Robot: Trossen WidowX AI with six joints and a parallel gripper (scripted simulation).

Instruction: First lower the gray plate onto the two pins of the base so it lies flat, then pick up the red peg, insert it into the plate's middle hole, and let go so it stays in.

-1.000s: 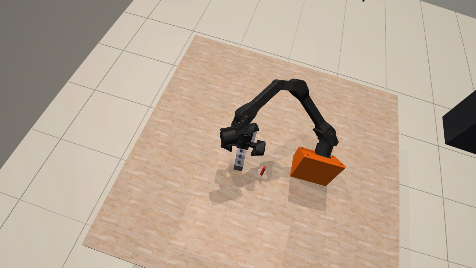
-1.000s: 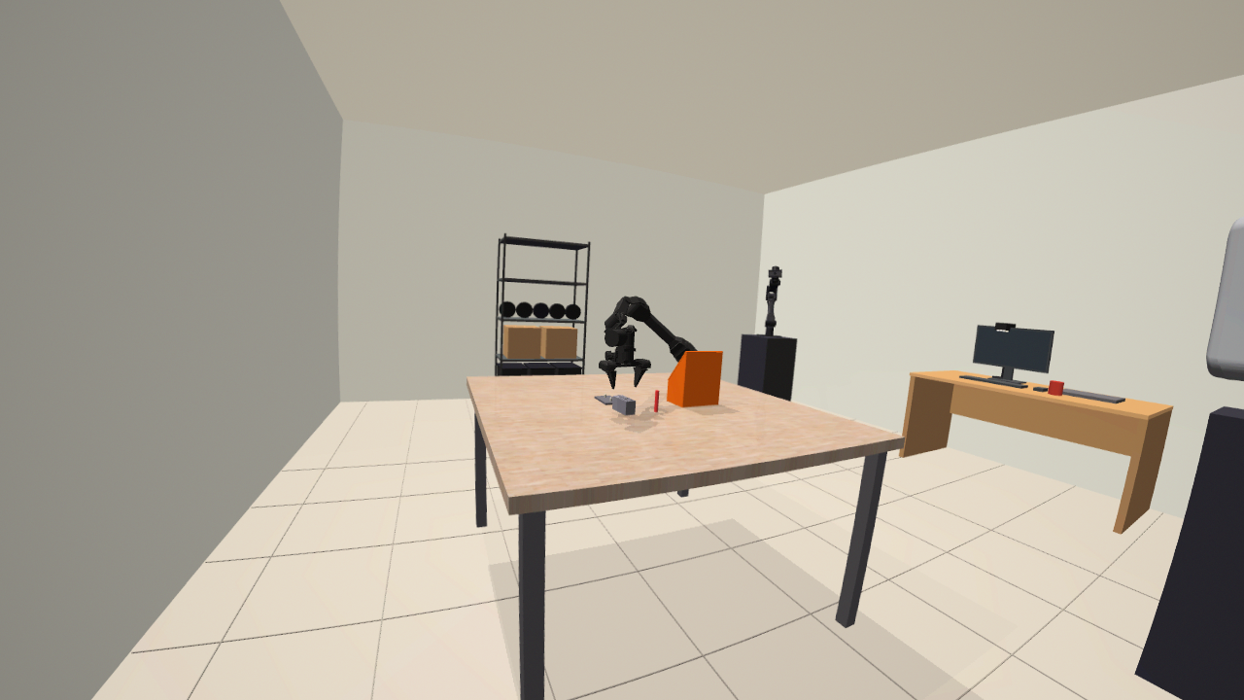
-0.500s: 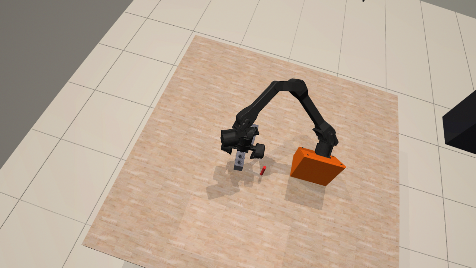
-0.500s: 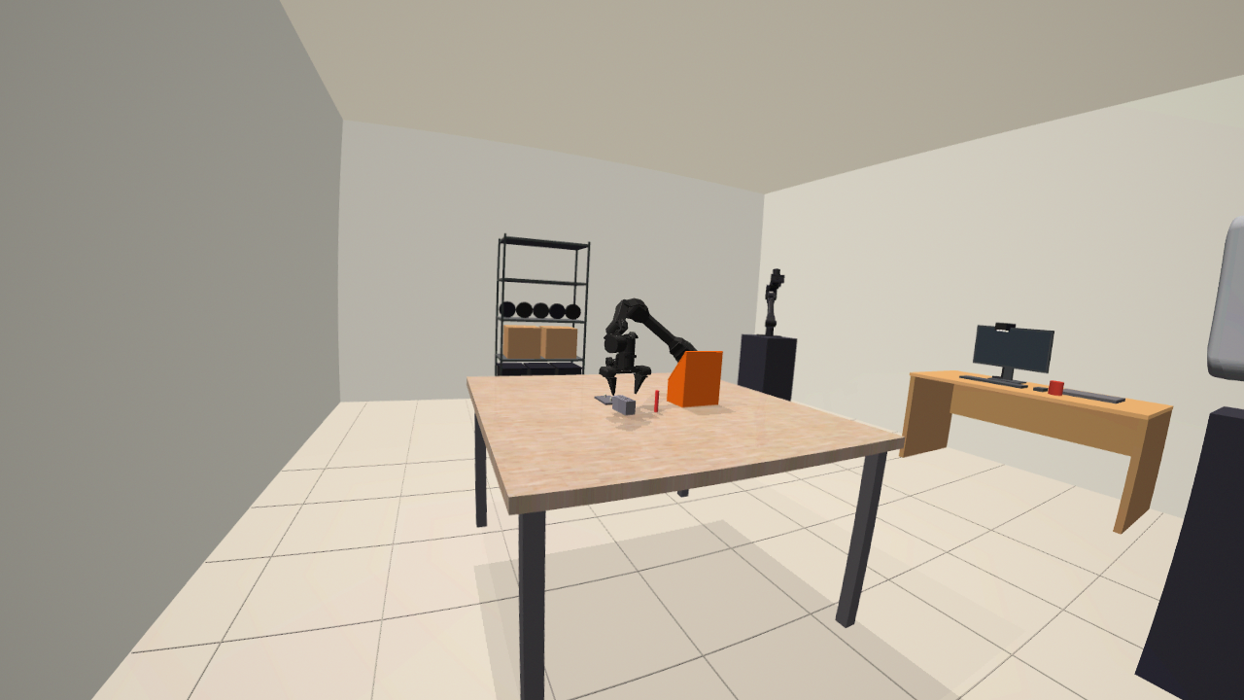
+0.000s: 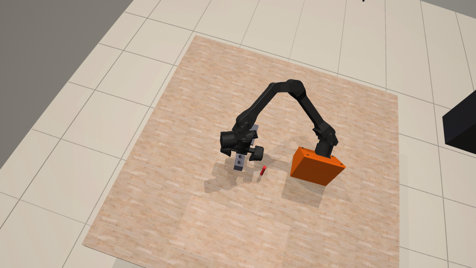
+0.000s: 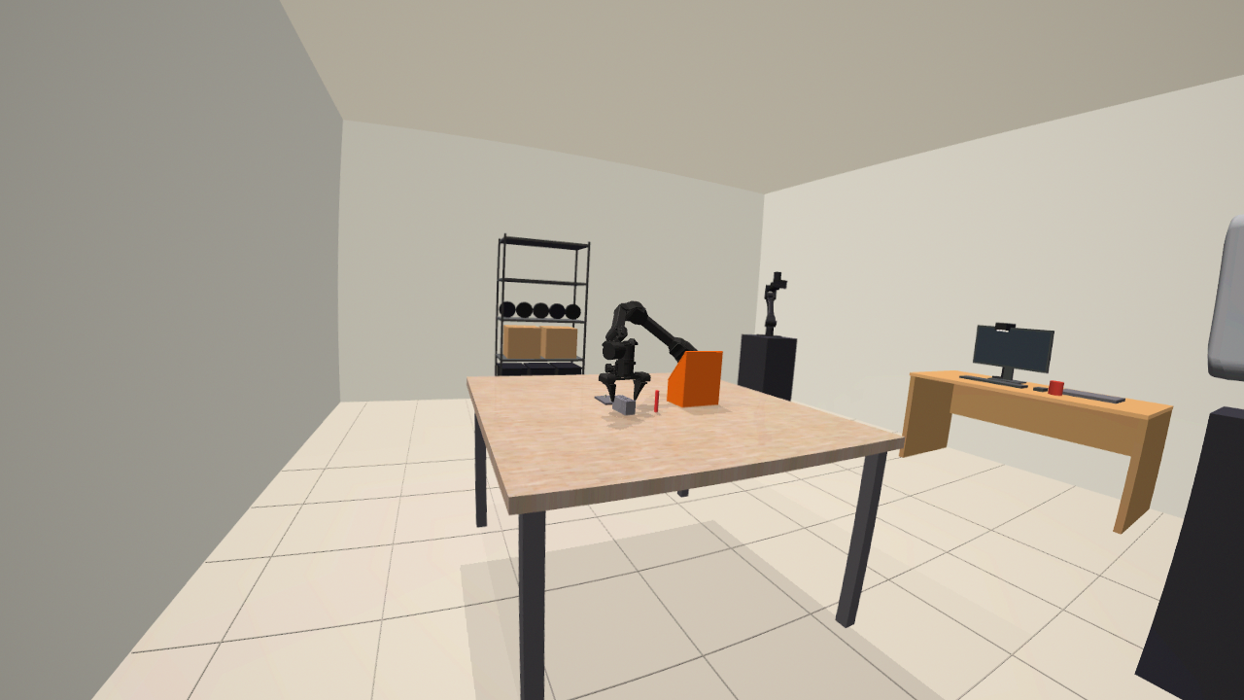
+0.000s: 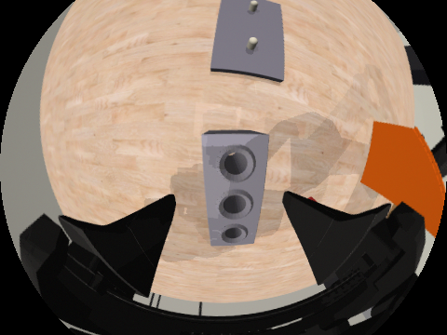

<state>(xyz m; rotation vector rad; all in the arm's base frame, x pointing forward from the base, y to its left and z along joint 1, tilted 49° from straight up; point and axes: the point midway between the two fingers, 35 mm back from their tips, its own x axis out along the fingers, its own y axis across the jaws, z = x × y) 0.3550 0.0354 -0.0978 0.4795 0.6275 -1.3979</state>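
Now: the gray plate right at my gripper tip. Round my gripper tip: red peg: 12 cm behind, 3 cm to the left.
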